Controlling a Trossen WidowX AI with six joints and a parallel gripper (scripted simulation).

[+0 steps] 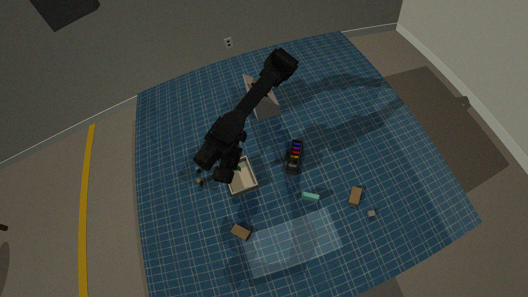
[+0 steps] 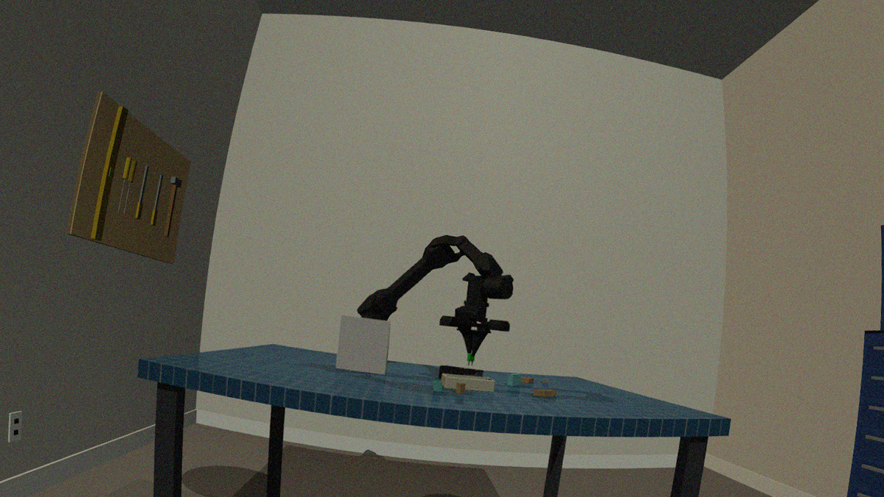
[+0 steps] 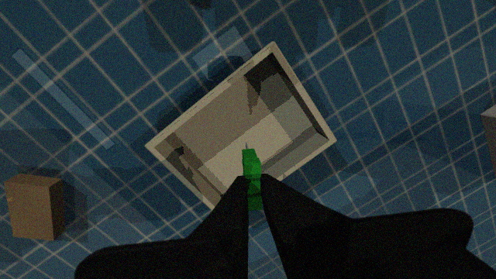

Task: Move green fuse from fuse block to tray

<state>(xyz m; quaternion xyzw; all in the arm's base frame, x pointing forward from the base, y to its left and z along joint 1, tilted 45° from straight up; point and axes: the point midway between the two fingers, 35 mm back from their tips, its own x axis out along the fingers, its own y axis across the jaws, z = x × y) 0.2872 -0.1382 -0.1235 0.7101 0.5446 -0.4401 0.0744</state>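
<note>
Now: gripper tip 90 mm above the tray. Round my gripper tip: brown block: 200 mm ahead, 80 mm below, 60 mm to the right; then green fuse: 10 mm below; then teal block: 210 mm to the left, 170 mm ahead, 70 mm below.
</note>
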